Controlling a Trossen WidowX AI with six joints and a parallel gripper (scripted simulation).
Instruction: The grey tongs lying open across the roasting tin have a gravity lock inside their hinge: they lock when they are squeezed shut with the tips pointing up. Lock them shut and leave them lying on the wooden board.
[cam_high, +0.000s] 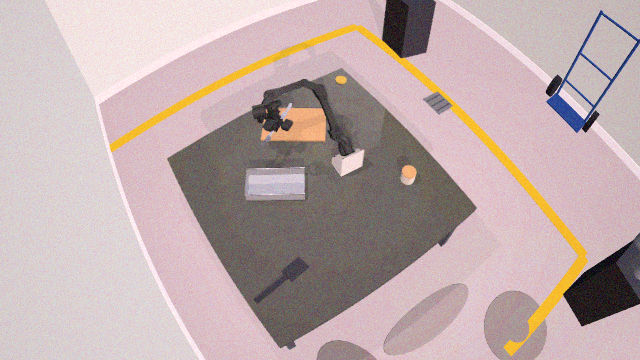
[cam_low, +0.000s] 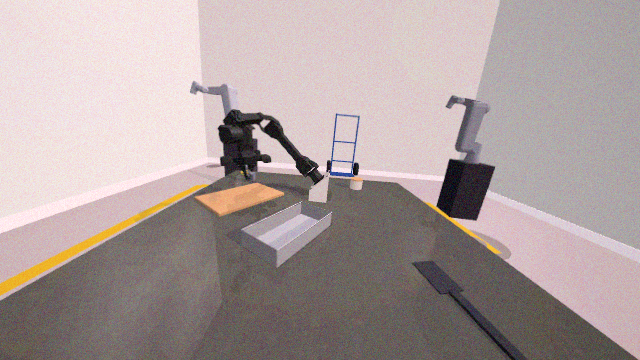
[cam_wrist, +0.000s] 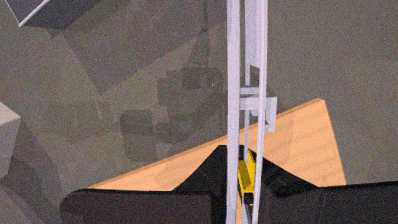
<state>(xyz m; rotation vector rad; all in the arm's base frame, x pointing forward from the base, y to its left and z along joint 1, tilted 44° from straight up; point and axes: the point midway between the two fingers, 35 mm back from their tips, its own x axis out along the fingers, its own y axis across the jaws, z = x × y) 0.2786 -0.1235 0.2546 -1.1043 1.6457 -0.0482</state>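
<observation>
The yellow slider is 10 mm ahead of my gripper tip and 40 mm above it. From my gripper tip the other things lie so: wooden board (150 mm behind, 110 mm to the right, 140 mm below); then orange disc (570 mm behind, 330 mm to the right, 140 mm below); then roasting tin (110 mm ahead, 220 mm to the left, 120 mm below).
</observation>
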